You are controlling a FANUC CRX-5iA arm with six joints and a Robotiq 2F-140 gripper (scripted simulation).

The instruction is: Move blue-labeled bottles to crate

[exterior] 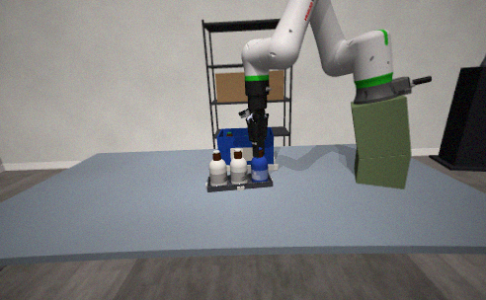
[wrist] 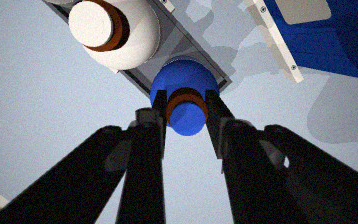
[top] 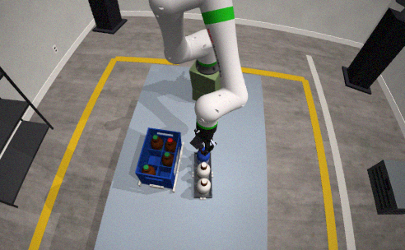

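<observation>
Now: the blue-labeled bottle 8 cm below my hand. Round my hand: blue crate: 10 cm ahead, 22 cm to the right, 8 cm below.
</observation>
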